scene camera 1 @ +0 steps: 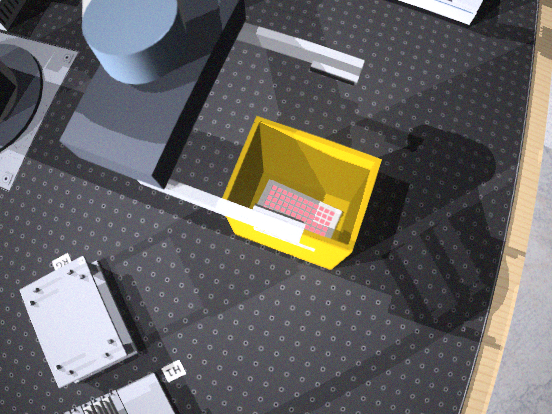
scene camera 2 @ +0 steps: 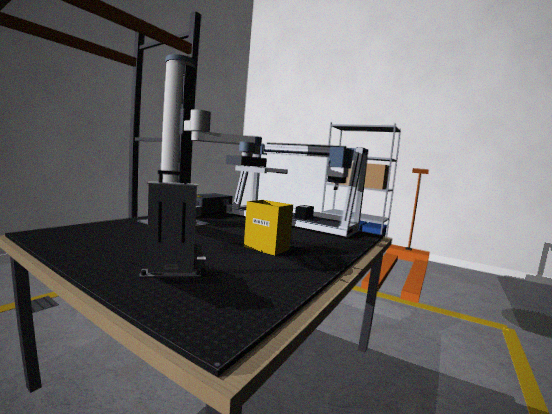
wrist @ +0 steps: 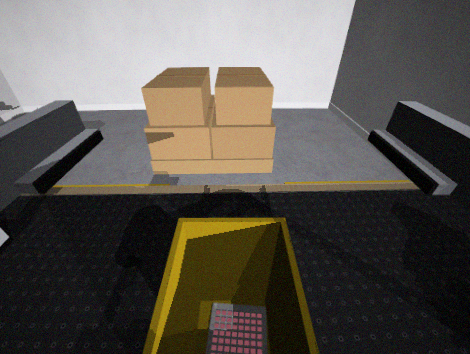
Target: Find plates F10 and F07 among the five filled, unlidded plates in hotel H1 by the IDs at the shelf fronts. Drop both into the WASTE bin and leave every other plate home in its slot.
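Frame: origin at the arm's base, x left, y up, z ahead, level; metres.
Seen in the pictures: gripper, between the fingertips: (scene camera 1: 334, 146) (scene camera 2: 276, 171) (wrist: 235, 119).
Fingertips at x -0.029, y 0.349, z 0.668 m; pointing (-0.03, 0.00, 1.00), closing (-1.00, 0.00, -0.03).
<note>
Offsets run from my fingertips to a thing's top centre. "spot": to the spot under its first point.
The yellow WASTE bin {dy -0.136, dx +0.003, dz -0.022 m} (scene camera 1: 330, 257) (scene camera 2: 257, 237) (wrist: 220, 260) stands on the dark table. A filled plate {dy -0.316, dx -0.002, dz -0.022 m} (scene camera 1: 295, 200) (wrist: 237, 330) with pink wells lies inside it, low down. Its ID does not show, and a finger hides part of it in scene camera 1. My gripper (scene camera 1: 330, 155) (scene camera 2: 277, 171) (wrist: 235, 119) is open and empty above the bin, its fingers spread wide. Part of hotel H1 {spot: dy -0.328, dx -0.340, dz -0.149 m} (scene camera 1: 145, 395) shows at the bottom left of scene camera 1, beside its label {spot: dy -0.336, dx -0.288, dz -0.120 m} (scene camera 1: 174, 370). Its shelf fronts and plate IDs are not readable.
A pale plate-topped stand (scene camera 1: 75, 320) with small dark pegs is near the RG label {spot: dy -0.336, dx -0.197, dz -0.364 m} (scene camera 1: 61, 262), left of the bin. A white gantry frame (scene camera 2: 320, 229) stands behind the bin in scene camera 2. The arm's column (scene camera 2: 172, 120) is left of the bin there. Cardboard boxes (wrist: 242, 105) are beyond the table edge.
</note>
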